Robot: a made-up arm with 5 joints. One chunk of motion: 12 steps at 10 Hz.
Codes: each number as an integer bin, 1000 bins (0 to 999) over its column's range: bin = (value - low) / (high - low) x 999, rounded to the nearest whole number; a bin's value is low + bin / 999 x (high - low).
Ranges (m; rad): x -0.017..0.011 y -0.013..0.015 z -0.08..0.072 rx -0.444..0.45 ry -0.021..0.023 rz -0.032..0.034
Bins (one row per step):
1: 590 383 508 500 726 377
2: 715 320 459 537 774 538
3: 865 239 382 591 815 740
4: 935 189 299 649 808 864
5: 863 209 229 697 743 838
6: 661 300 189 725 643 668
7: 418 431 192 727 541 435
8: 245 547 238 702 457 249
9: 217 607 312 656 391 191
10: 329 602 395 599 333 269
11: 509 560 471 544 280 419
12: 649 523 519 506 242 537
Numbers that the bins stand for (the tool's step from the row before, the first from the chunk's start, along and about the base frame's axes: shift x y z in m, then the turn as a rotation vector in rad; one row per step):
1: -0.00046 -0.00227 -0.00271 0.00345 0.01098 -0.00709
2: 0.00304 -0.00403 -0.01016 0.03656 0.01309 0.00354
3: 0.00724 -0.00630 -0.02188 0.08488 0.01490 0.01689
4: 0.00921 -0.00770 -0.03451 0.13679 0.01459 0.02508
5: 0.00719 -0.00714 -0.04516 0.17974 0.01172 0.02336
6: 0.00153 -0.00459 -0.05124 0.20480 0.00732 0.01213
7: -0.00528 -0.00092 -0.05079 0.20659 0.00283 -0.00326
8: -0.01013 0.00233 -0.04379 0.18422 -0.00087 -0.01555
9: -0.01092 0.00401 -0.03253 0.14305 -0.00378 -0.01938
10: -0.00778 0.00387 -0.01990 0.09204 -0.00633 -0.01423
11: -0.00273 0.00270 -0.00834 0.04282 -0.00867 -0.00432
12: 0.00119 0.00166 -0.00103 0.00882 -0.01034 0.00348

